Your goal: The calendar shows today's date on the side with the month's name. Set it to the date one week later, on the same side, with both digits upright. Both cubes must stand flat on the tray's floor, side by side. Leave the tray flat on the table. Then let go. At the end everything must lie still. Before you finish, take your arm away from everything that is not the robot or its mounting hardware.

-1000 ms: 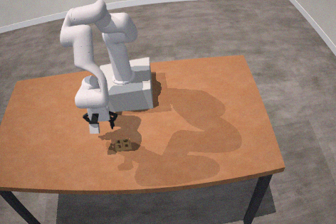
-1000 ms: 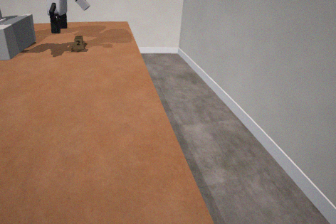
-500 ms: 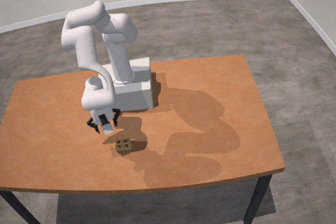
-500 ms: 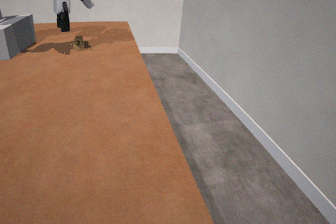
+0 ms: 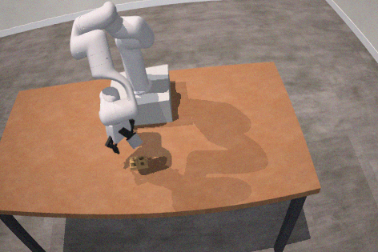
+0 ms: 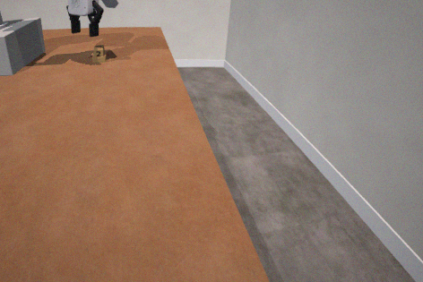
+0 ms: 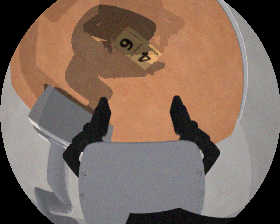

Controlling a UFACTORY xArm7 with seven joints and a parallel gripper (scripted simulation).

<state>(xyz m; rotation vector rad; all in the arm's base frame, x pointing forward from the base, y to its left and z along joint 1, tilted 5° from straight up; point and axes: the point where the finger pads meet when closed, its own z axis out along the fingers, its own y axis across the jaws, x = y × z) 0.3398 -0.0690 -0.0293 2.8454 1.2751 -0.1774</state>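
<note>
Right now my hand is 9 cm above the wooden tray, 5 cm to the right of it and 3 cm short of it.
</note>
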